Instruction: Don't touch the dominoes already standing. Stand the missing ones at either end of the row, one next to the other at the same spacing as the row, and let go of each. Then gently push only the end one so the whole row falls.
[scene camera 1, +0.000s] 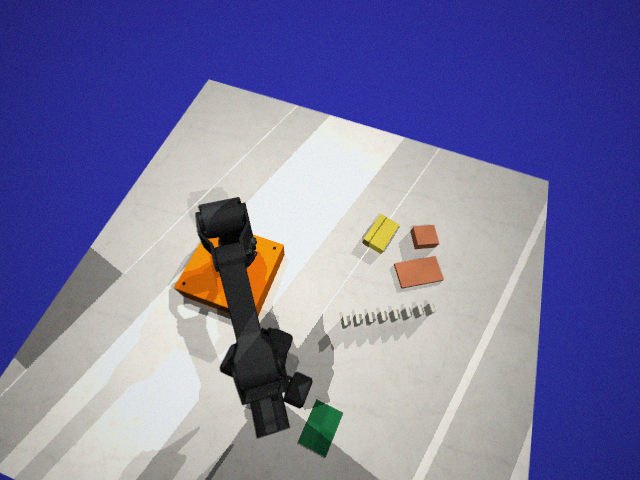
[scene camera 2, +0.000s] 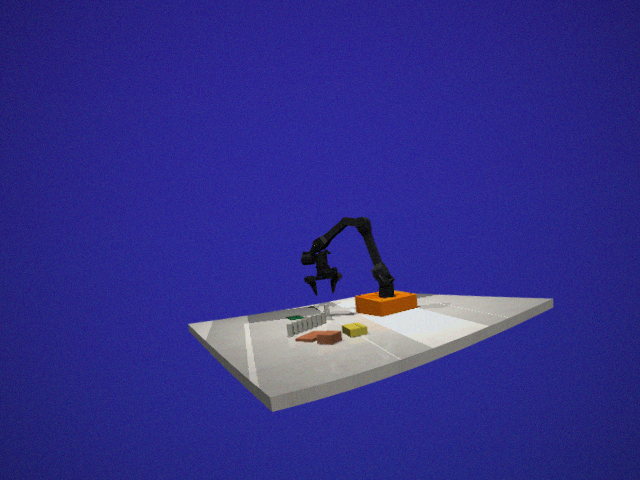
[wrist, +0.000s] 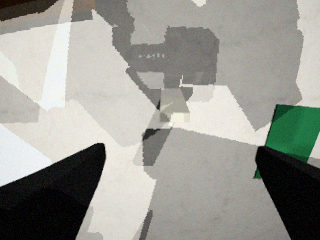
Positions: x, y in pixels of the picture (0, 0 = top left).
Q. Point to a yellow block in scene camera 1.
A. At 383, 229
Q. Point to my gripper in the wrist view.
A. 181, 152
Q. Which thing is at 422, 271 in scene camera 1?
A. A flat orange block.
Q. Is my gripper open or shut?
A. Open.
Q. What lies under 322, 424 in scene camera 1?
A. A flat green piece.
